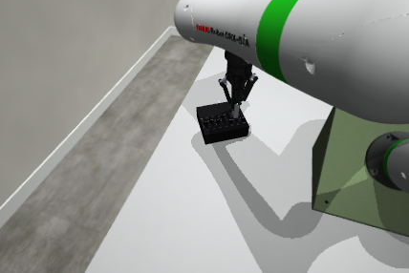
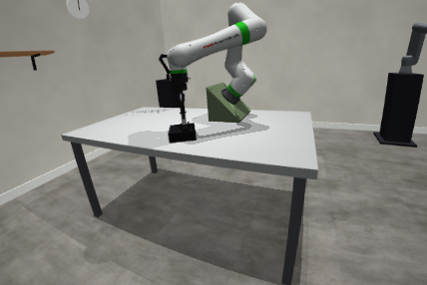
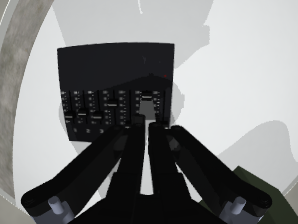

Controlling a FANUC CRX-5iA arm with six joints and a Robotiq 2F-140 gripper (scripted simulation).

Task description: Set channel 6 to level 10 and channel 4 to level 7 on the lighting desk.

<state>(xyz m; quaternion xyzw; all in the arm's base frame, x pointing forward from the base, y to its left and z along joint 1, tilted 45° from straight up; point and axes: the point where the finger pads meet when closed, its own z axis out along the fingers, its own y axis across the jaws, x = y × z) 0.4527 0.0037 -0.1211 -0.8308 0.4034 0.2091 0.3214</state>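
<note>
Now: hand 30 mm past the fader cap, 10 mm to the right of it and 30 mm above it.
</note>
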